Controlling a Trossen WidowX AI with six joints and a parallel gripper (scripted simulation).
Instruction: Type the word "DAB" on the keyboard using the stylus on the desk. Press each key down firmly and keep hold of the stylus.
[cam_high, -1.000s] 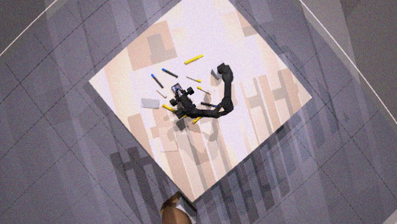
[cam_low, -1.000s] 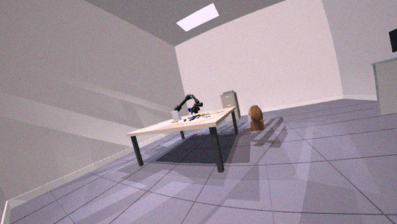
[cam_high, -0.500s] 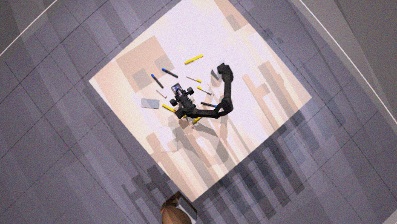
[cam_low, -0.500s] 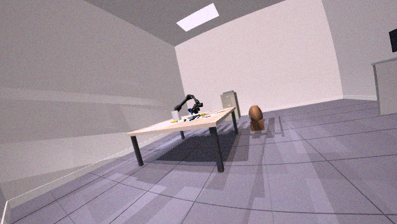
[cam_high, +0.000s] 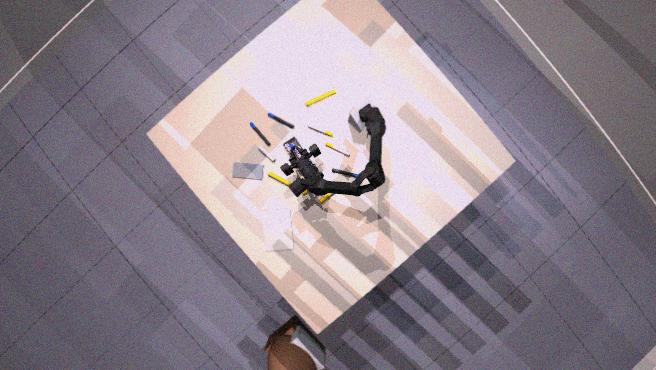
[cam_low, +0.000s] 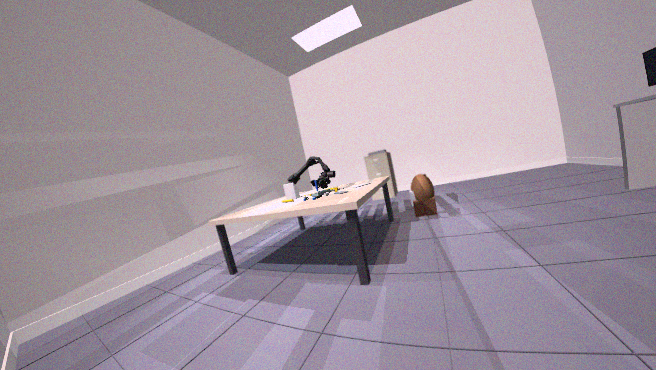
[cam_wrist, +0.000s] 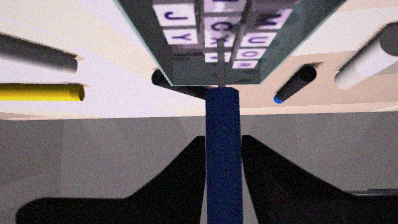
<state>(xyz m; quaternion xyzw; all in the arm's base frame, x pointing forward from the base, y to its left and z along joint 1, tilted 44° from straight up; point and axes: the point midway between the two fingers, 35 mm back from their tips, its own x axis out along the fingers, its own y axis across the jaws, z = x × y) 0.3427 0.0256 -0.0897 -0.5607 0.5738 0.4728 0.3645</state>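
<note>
My gripper tip is now 2 cm short of the D key, 14 cm to the right of it and 6 cm above it. Round my gripper tip: grey block (24 cm ahead, 5 cm to the right, 7 cm below); then blue stylus (1 cm below); then yellow marker (2 cm behind, 27 cm to the left, 6 cm below).
</note>
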